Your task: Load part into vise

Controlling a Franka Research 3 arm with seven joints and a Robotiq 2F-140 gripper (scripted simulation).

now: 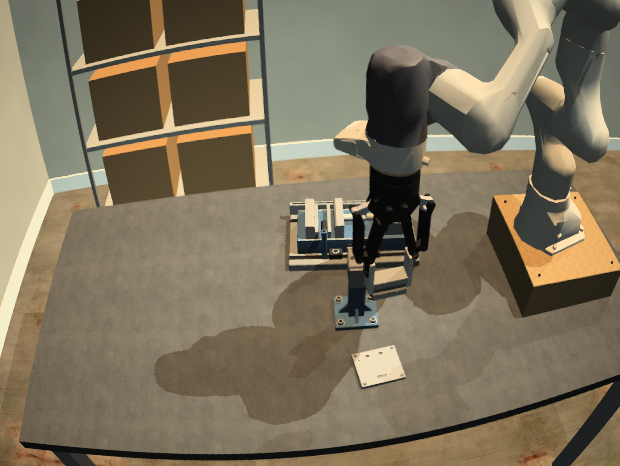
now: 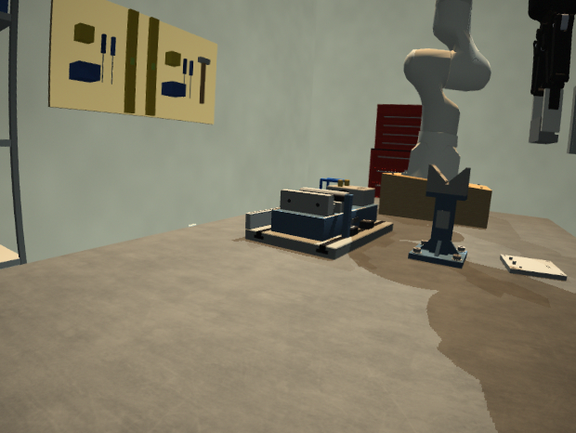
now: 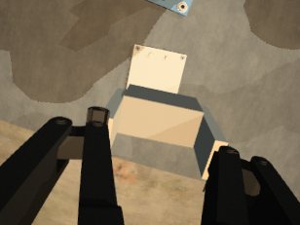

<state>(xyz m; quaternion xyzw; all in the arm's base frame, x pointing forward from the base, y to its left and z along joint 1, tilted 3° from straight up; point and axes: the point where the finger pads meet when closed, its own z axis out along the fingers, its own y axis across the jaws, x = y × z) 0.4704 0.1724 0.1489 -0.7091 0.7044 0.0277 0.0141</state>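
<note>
Now: the part 1 cm to the left of my hand and 3 cm below it. From my hand the other things lie so: infeed plate 1 cm to the left, 26 cm below; then work stop rod 4 cm ahead, 34 cm to the right, 17 cm below; then cylinder rod 5 cm behind, 37 cm to the right, 18 cm below.
</note>
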